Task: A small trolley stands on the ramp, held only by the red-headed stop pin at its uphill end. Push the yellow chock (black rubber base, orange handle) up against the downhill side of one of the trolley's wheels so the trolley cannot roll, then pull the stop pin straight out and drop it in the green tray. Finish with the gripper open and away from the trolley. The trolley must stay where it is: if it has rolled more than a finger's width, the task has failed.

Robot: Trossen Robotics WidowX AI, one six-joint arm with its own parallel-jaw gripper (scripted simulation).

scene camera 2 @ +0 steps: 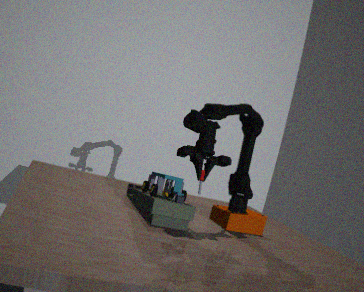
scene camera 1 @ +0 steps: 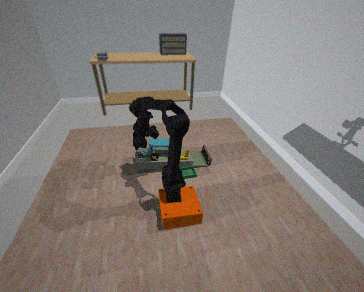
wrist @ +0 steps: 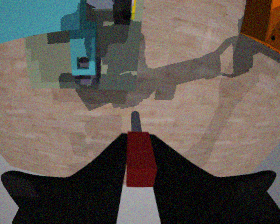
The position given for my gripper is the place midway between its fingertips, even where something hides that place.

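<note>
My gripper (scene camera 2: 201,180), which you'd also find in the wrist view at my gripper (wrist: 137,139), is carrying a red-headed stop pin (wrist: 140,163). There's a blue trolley (scene camera 2: 178,190) here as well.
</note>
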